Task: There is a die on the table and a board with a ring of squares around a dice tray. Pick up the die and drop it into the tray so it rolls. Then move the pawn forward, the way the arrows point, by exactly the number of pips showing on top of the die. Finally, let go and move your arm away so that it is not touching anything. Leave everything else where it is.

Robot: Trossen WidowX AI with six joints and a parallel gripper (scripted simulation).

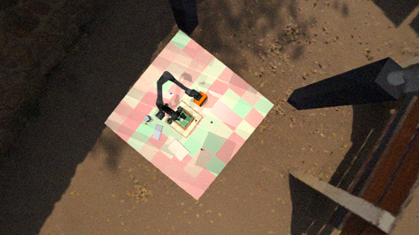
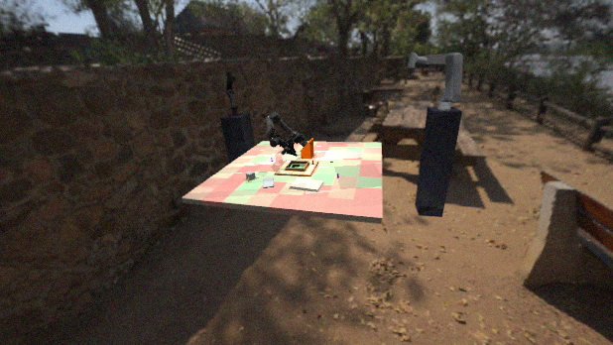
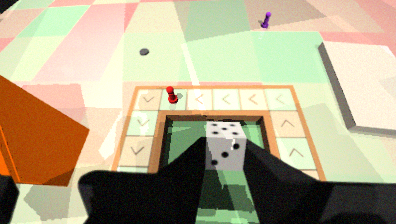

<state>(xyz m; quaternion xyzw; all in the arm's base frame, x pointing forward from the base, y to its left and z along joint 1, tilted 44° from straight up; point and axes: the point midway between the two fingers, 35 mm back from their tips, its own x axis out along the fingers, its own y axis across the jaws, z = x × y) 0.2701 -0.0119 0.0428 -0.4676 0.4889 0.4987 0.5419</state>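
My gripper tip is now right at the grey die. Also, from my gripper tip: green dice tray 11 cm below; grey card 27 cm ahead, 15 cm to the right, 11 cm below; red piece 11 cm to the left, 9 cm below, 7 cm behind.
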